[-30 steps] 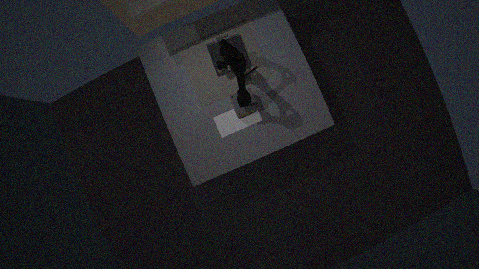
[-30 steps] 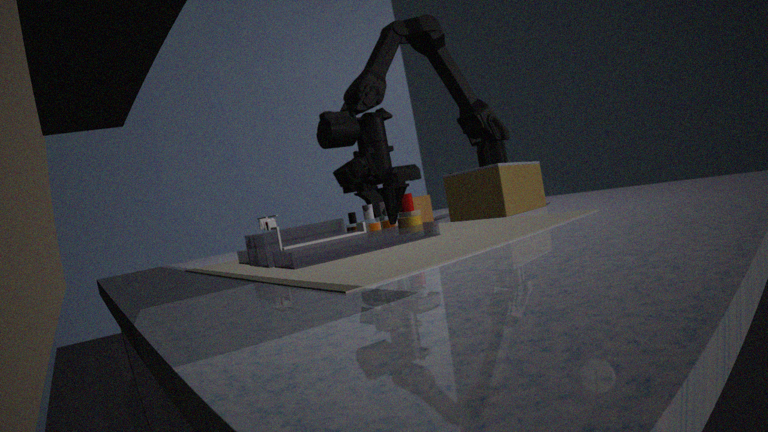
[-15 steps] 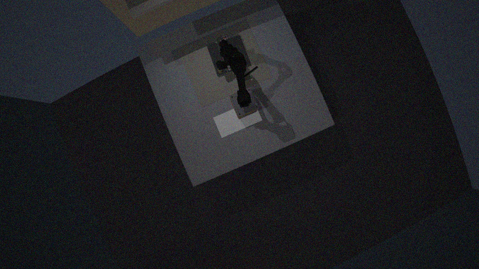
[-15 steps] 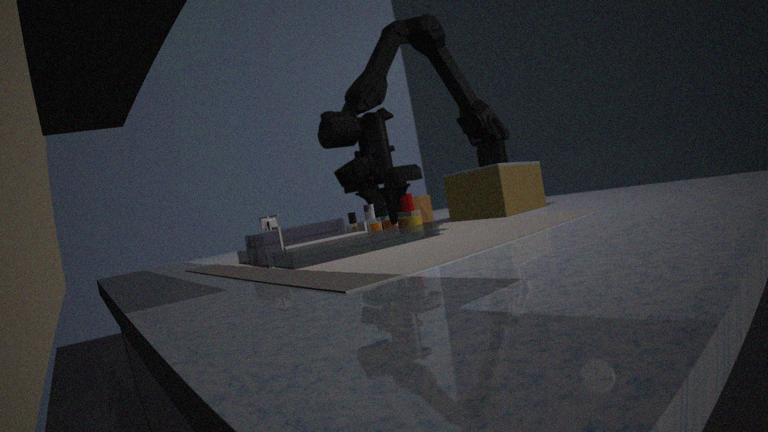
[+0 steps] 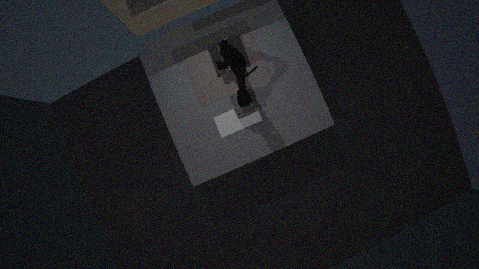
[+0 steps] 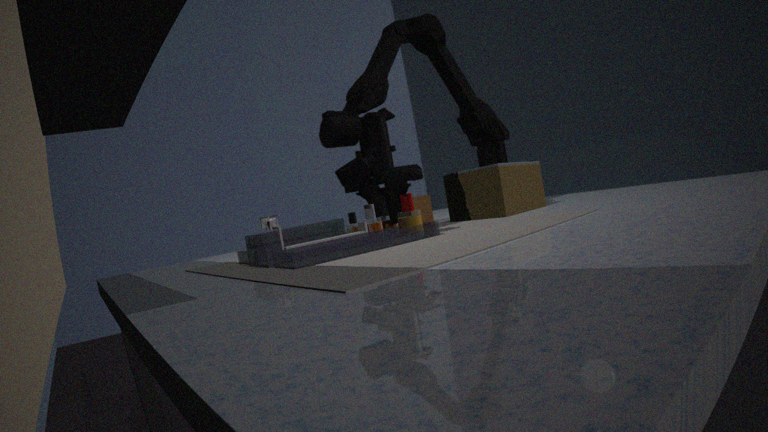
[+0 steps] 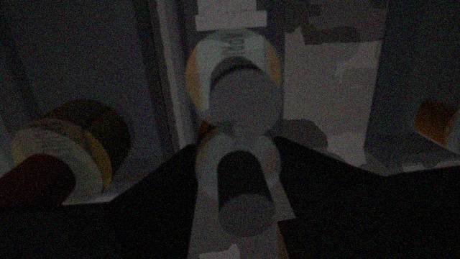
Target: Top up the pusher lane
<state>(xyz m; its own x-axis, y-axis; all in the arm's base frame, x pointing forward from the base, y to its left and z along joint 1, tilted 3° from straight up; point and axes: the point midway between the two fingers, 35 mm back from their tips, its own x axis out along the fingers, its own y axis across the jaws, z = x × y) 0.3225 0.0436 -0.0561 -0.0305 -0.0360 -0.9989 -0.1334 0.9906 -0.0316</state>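
My gripper tip is 60 mm short of the pale mat, 30 mm to the right of it and 30 mm above it. Round my gripper tip: thin dark rod (160 mm to the right, 60 mm behind, 20 mm below); pusher lane (150 mm ahead, 10 mm to the right, 10 mm below); pale pusher plate (150 mm ahead, 20 mm above, 10 mm to the right).
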